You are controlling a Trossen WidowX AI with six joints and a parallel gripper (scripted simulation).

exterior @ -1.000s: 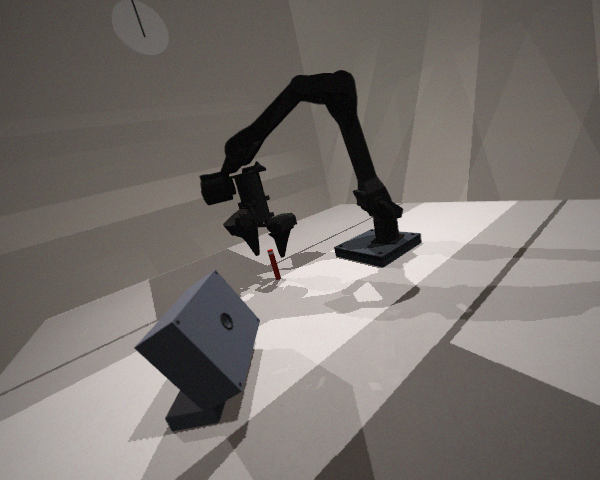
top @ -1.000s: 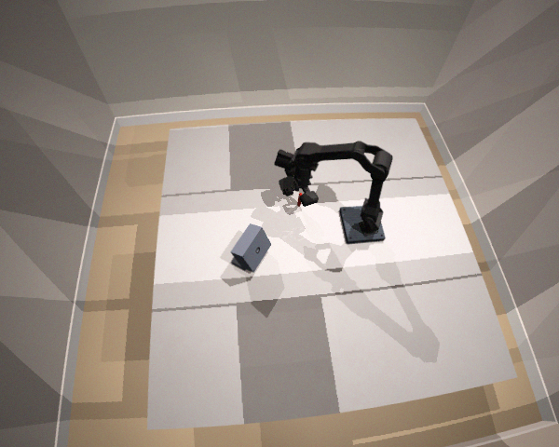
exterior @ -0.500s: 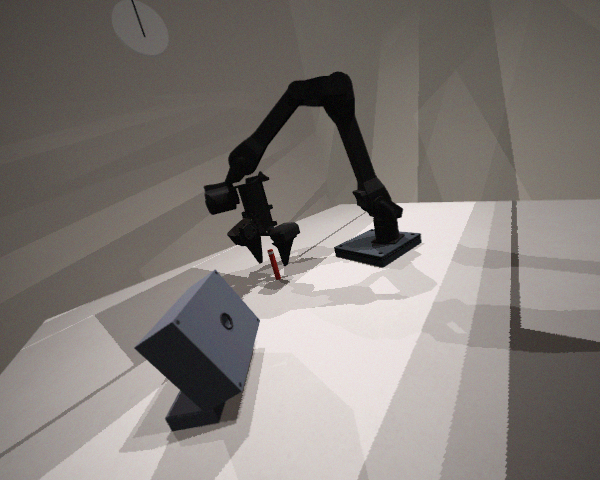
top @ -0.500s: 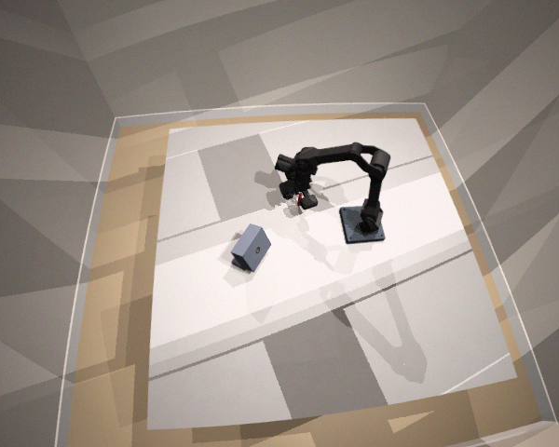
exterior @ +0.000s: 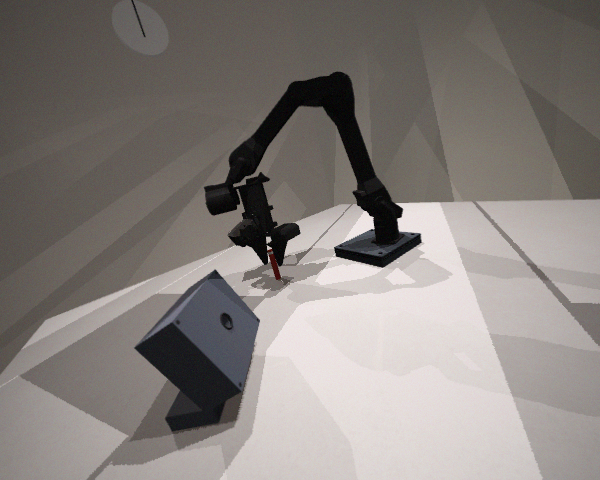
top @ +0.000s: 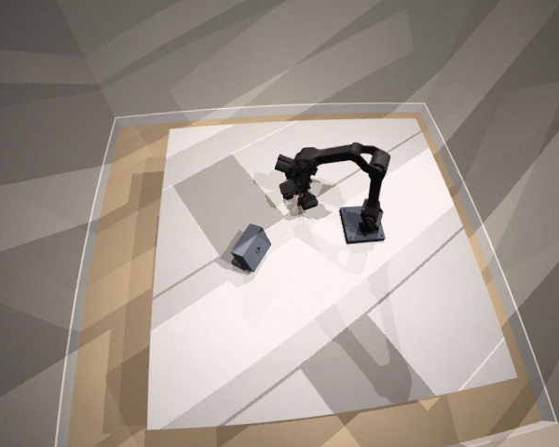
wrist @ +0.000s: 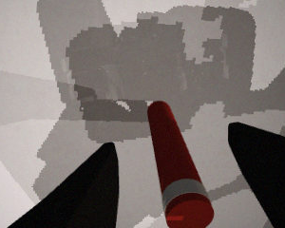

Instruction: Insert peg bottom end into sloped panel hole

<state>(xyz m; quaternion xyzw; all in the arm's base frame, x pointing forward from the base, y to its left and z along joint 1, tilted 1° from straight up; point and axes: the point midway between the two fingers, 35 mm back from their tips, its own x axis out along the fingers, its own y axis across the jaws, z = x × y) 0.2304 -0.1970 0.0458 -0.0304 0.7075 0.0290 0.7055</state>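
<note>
My gripper tip is 2 cm below the red peg. From my gripper tip the other things lie so: sloped panel (24 cm ahead, 17 cm to the left, 4 cm above).
</note>
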